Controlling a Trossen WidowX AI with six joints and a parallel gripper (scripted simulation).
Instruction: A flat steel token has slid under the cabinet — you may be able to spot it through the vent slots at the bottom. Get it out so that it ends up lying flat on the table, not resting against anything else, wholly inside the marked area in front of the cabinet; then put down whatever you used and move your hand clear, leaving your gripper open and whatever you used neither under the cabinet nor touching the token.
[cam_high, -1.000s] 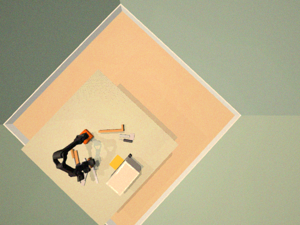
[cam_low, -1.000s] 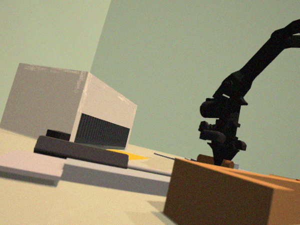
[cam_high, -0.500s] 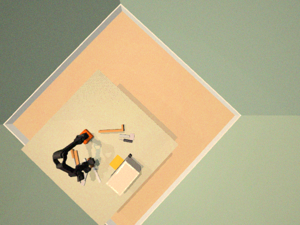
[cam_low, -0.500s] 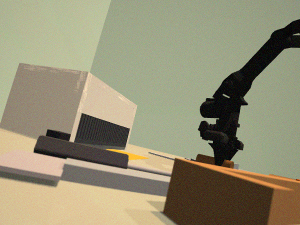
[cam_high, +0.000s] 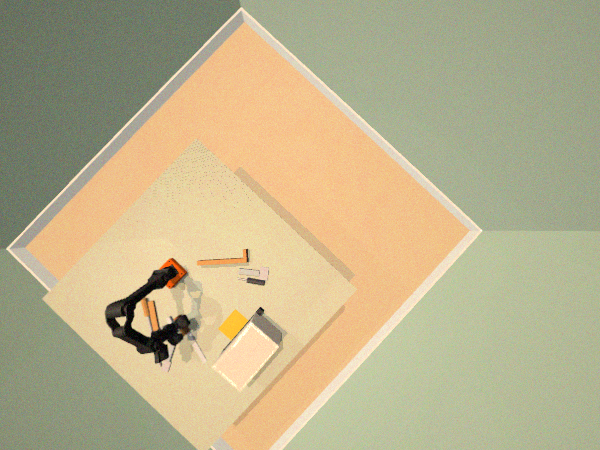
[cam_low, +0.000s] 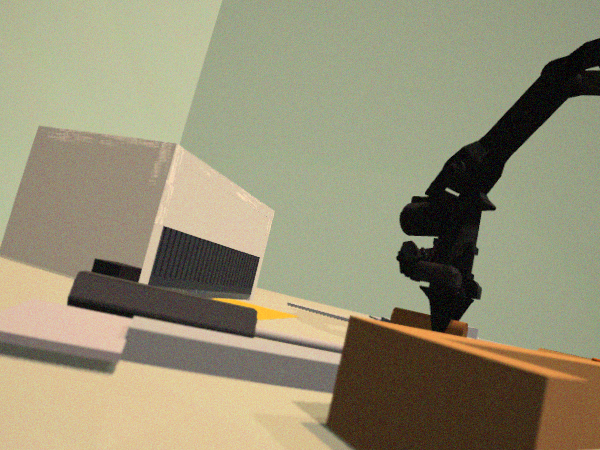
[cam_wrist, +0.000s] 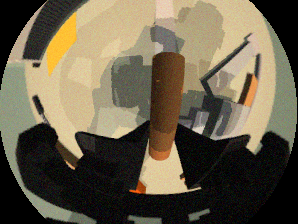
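Right now the orange stick is 6 cm behind my gripper tip and 13 cm to the right of it. The rest, counted from my gripper tip: token 31 cm ahead, 20 cm to the left, 1 cm below; then dark screwdriver 5 cm ahead, 45 cm to the left.
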